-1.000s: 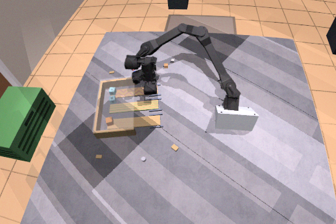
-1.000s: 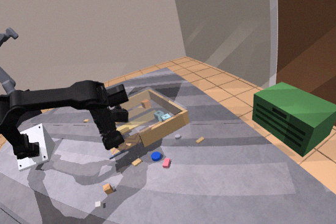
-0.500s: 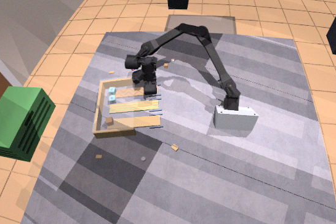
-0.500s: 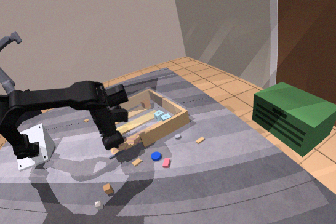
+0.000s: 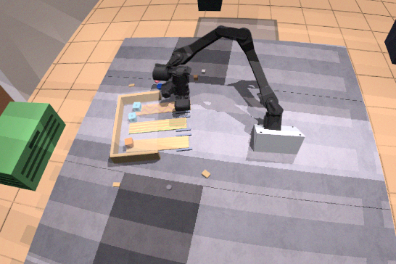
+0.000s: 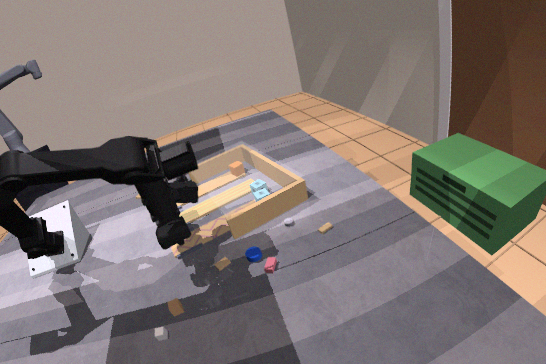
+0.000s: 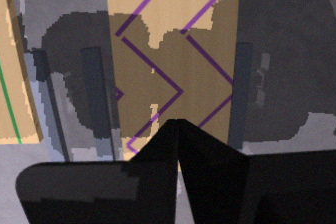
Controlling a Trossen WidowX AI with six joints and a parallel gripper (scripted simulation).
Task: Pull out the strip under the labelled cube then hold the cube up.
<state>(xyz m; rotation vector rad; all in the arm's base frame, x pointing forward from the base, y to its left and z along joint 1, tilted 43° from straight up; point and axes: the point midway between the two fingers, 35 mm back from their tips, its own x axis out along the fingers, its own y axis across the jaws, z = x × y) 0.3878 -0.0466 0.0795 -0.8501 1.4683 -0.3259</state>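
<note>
Now: the blue disc 15 cm ahead of my gripper tip and 9 cm to the right of it. The rest, counted from my gripper tip: plain strip (5 cm ahead, 22 cm to the left); then pink block (17 cm ahead, 13 cm to the right).
</note>
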